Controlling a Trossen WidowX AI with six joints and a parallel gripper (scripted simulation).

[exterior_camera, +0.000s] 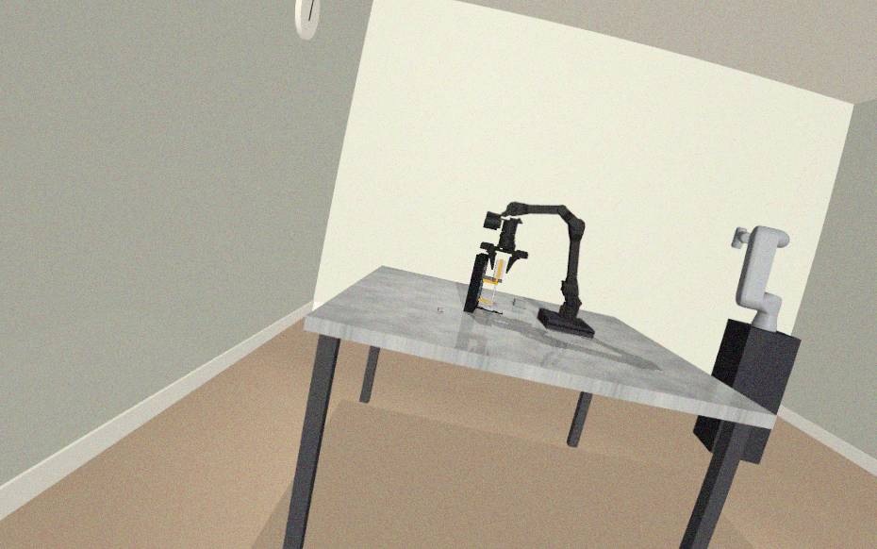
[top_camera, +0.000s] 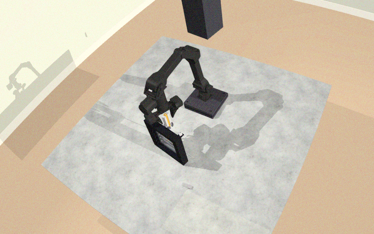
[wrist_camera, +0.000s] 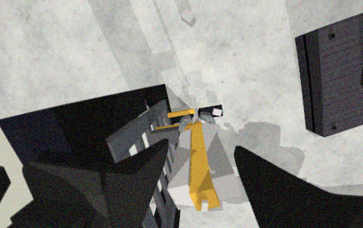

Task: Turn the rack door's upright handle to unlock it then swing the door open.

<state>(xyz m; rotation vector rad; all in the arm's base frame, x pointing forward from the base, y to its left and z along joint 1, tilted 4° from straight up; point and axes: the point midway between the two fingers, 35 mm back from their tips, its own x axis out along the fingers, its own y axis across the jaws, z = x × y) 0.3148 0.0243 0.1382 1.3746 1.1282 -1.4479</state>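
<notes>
Now: the grey-and-orange handle 30 mm below my gripper tip and 10 mm to the left of it.
</notes>
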